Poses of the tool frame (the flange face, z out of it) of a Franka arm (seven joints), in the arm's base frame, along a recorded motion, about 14 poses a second.
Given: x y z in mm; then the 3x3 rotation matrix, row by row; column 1 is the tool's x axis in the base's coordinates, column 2 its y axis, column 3 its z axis. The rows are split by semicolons.
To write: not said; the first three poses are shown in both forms.
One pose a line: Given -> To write
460.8 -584.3 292.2; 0.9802 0.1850 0.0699; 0.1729 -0.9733 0.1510; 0.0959 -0.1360 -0.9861 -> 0.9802 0.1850 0.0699 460.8; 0.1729 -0.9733 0.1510 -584.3; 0.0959 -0.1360 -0.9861 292.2; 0 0 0 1
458.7 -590.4 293.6; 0.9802 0.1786 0.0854; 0.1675 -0.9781 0.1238; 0.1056 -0.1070 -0.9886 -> 0.9802 0.1786 0.0854 458.7; 0.1675 -0.9781 0.1238 -590.4; 0.1056 -0.1070 -0.9886 293.6; 0 0 0 1
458.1 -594.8 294.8; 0.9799 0.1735 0.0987; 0.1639 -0.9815 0.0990; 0.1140 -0.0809 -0.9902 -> 0.9799 0.1735 0.0987 458.1; 0.1639 -0.9815 0.0990 -594.8; 0.1140 -0.0809 -0.9902 294.8; 0 0 0 1
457.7 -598.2 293.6; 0.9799 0.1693 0.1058; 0.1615 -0.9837 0.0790; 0.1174 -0.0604 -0.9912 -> 0.9799 0.1693 0.1058 457.7; 0.1615 -0.9837 0.0790 -598.2; 0.1174 -0.0604 -0.9912 293.6; 0 0 0 1
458.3 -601.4 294.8; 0.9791 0.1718 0.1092; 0.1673 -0.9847 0.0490; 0.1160 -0.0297 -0.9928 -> 0.9791 0.1718 0.1092 458.3; 0.1673 -0.9847 0.0490 -601.4; 0.1160 -0.0297 -0.9928 294.8; 0 0 0 1
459.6 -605.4 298.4; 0.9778 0.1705 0.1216; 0.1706 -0.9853 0.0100; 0.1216 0.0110 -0.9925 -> 0.9778 0.1705 0.1216 459.6; 0.1706 -0.9853 0.0100 -605.4; 0.1216 0.0110 -0.9925 298.4; 0 0 0 1
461.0 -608.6 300.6; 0.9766 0.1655 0.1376; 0.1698 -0.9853 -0.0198; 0.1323 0.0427 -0.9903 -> 0.9766 0.1655 0.1376 461.0; 0.1698 -0.9853 -0.0198 -608.6; 0.1323 0.0427 -0.9903 300.6; 0 0 0 1
